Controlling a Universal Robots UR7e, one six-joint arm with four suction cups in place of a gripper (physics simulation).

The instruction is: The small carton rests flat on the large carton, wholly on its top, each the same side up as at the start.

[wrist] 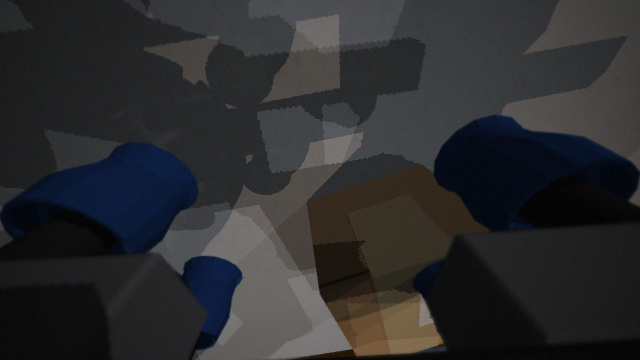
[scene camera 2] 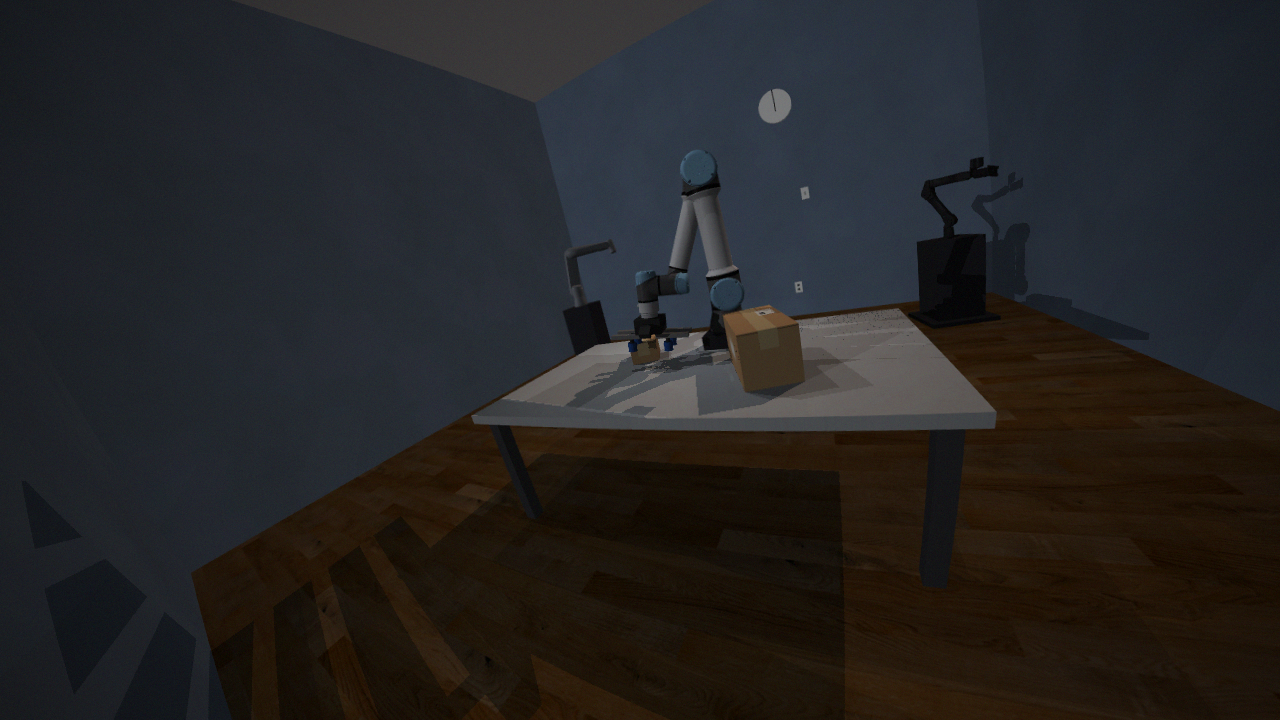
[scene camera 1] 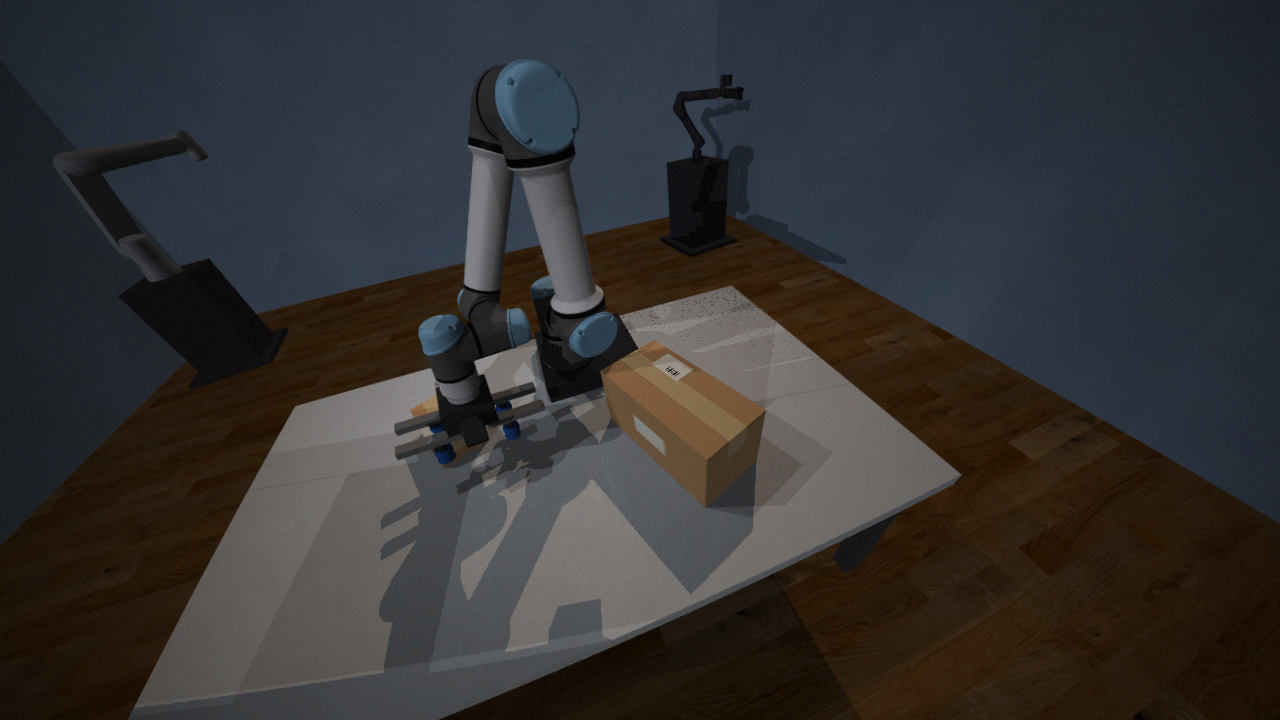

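Pixels of known places: hand, tool point: (wrist: 319, 228) (scene camera 2: 653, 347); arm's base, link origin: (scene camera 1: 568, 353).
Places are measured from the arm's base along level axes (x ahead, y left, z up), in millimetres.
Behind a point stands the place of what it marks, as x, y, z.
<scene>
The large carton (scene camera 1: 684, 425) {471, 75, 103} (scene camera 2: 765, 353) {539, 129, 42} stands on the table, a white label and tape on its top. The small carton (scene camera 1: 426, 408) {34, -378, 28} (scene camera 2: 644, 354) {156, -328, -18} (wrist: 400, 240) {156, -328, 12} is on the table left of it, mostly hidden by the gripper in scene camera 1. Its taped side and part of its top with a white label show at the lower right in the wrist view. My gripper (scene camera 1: 473, 429) {173, -281, 9} (scene camera 2: 651, 344) {173, -281, 9} (wrist: 320, 230) {173, -281, 9} has four blue cups, with suction off. It hangs low over the small carton, which sits off-centre toward the right cups. Whether any cup touches it is unclear.
The white table (scene camera 1: 895, 465) {684, 439, -52} (scene camera 2: 877, 380) {569, 379, -52} carries both cartons, and my arm's base stands behind them. A grey arm on a dark pedestal (scene camera 1: 192, 313) (scene camera 2: 586, 326) stands beyond the left side. A black arm on a pedestal (scene camera 1: 698, 201) (scene camera 2: 951, 277) stands at the back right.
</scene>
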